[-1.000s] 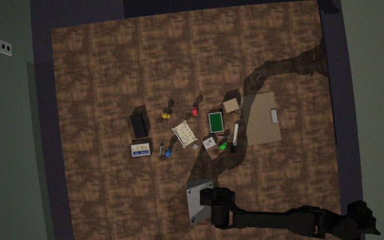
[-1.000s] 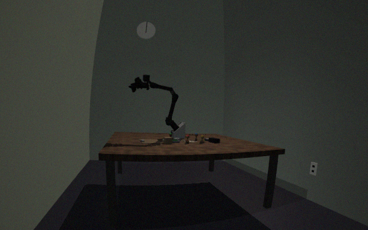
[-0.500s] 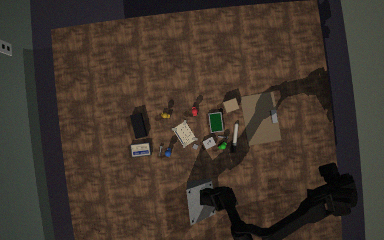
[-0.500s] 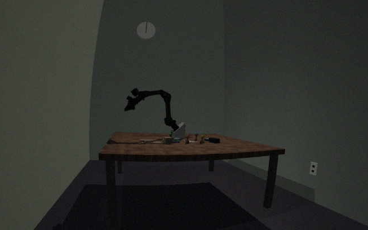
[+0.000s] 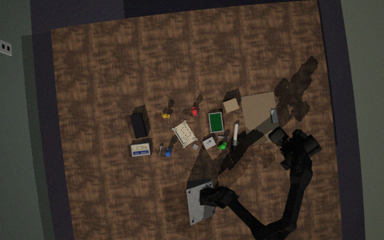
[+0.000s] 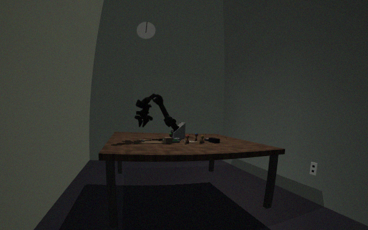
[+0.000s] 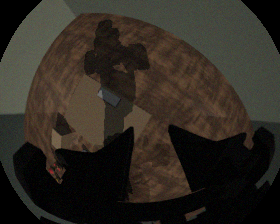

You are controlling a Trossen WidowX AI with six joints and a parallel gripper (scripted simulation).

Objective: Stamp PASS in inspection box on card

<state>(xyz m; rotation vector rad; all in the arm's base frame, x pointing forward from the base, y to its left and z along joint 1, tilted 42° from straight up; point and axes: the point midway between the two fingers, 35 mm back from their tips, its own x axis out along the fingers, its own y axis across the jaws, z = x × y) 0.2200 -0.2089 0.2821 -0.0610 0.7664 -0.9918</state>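
My gripper tip is 27 cm to the right of the green-knobbed stamp, 9 cm above it and 2 cm past it. Round my gripper tip: green ink pad 29 cm to the left, 11 cm below, 9 cm ahead; then cardboard box 22 cm to the left, 16 cm ahead, 9 cm below; then white marker 21 cm to the left, 10 cm below.
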